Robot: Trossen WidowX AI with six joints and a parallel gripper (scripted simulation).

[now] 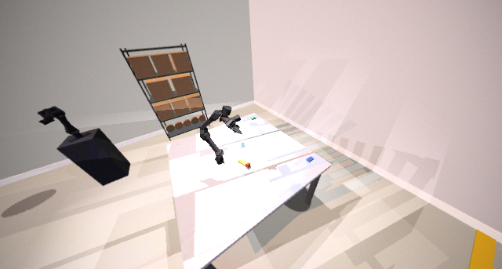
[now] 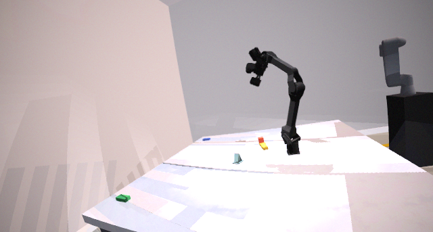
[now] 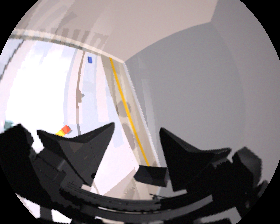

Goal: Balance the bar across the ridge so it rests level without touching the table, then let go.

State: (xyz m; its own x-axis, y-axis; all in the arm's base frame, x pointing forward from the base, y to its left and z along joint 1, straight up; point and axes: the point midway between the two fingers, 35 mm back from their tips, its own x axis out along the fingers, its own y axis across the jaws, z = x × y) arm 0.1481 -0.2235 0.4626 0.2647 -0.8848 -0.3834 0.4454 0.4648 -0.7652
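Right now my gripper tip is 40 mm short of the bar, 60 mm to the right of it and 430 mm above it. Round my gripper tip: blue block 580 mm ahead, 250 mm to the right, 440 mm below; green block 580 mm ahead, 750 mm to the left, 440 mm below.
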